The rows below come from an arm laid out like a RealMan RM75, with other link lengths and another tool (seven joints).
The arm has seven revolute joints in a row. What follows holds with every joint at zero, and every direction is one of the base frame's.
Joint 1 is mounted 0.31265 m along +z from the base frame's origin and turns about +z.
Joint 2 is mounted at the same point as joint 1 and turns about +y.
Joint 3 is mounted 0.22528 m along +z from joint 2 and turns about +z.
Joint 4 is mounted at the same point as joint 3 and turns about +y.
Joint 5 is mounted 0.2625 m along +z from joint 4 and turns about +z.
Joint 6 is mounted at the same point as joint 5 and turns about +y.
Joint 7 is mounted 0.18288 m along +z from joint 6 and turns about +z.
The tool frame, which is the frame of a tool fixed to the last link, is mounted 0.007 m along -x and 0.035 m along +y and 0.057 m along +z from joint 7; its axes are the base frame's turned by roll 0.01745, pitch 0 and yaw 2.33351 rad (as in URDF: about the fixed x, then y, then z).
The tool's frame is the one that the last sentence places.
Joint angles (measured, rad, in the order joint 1, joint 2, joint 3, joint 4, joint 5, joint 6, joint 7), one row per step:
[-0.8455 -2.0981 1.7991 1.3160 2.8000 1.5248 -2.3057]
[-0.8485 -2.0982 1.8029 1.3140 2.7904 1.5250 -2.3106]
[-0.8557 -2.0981 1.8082 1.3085 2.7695 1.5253 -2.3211]
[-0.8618 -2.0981 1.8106 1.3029 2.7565 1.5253 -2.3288]
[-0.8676 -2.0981 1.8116 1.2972 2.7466 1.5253 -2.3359]
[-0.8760 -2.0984 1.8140 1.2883 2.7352 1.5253 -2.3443]
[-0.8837 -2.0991 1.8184 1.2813 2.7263 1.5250 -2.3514]
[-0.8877 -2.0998 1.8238 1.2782 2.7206 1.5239 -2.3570]
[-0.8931 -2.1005 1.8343 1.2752 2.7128 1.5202 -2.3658]
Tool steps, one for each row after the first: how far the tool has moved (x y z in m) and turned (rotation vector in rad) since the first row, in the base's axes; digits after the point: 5 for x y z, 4 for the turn. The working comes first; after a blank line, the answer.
Tool pose at each row, in the base's axes (x y z in m, rotation vector in rad; the steps are taken from these numbers as rounded here):
[-0.12729 0.37353 -0.05667 0.8229 -2.3665 -0.7172]
[-0.12585 0.37161 -0.05875 0.8269 -2.3697 -0.7076]
[-0.12278 0.36799 -0.06273 0.8390 -2.3761 -0.6878]
[-0.12085 0.36597 -0.06519 0.8484 -2.3789 -0.6761]
[-0.11934 0.36464 -0.06700 0.8578 -2.3799 -0.6679]
[-0.11774 0.36294 -0.06939 0.8669 -2.3797 -0.6577]
[-0.11612 0.36127 -0.07174 0.8704 -2.3798 -0.6493]
[-0.11496 0.35980 -0.07370 0.8712 -2.3807 -0.6439]
[-0.11302 0.35774 -0.07683 0.8690 -2.3836 -0.6381]

[0.00144 -0.00192 -0.00208 -0.0057 -0.0047 0.0034]
[0.00451 -0.00554 -0.00606 -0.0163 -0.0160 0.0127]
[0.00644 -0.00756 -0.00852 -0.0219 -0.0229 0.0199]
[0.00795 -0.00889 -0.01033 -0.0251 -0.0281 0.0269]
[0.00955 -0.01059 -0.01272 -0.0298 -0.0323 0.0348]
[0.01117 -0.01226 -0.01507 -0.0348 -0.0343 0.0388]
[0.01233 -0.01373 -0.01703 -0.0383 -0.0356 0.0403]
[0.01427 -0.01579 -0.02016 -0.0430 -0.0374 0.0392]

